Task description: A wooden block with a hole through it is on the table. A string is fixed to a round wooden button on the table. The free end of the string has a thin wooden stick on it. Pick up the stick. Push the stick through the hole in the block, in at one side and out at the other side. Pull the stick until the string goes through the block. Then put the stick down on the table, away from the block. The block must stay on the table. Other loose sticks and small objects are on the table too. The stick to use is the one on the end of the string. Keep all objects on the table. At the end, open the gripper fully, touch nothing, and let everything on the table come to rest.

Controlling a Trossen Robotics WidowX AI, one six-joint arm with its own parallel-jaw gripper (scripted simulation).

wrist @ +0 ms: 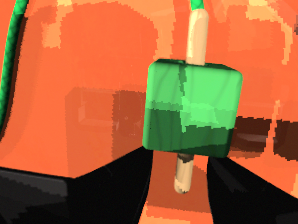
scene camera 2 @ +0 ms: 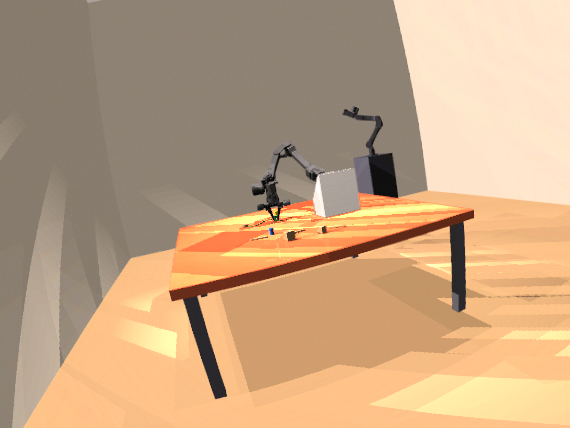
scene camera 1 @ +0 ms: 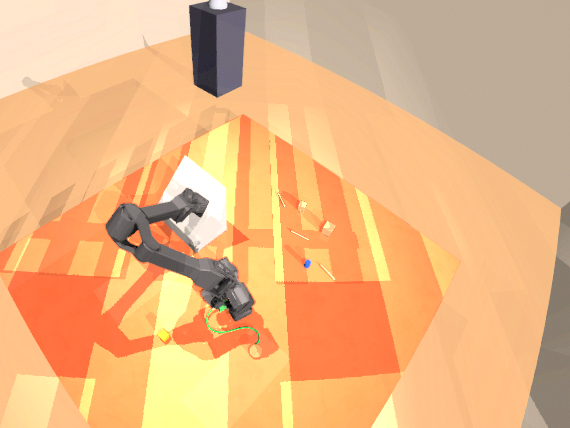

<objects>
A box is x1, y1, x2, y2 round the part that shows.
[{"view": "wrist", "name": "my gripper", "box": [0, 146, 297, 223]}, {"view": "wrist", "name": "green block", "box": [142, 57, 242, 157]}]
</objects>
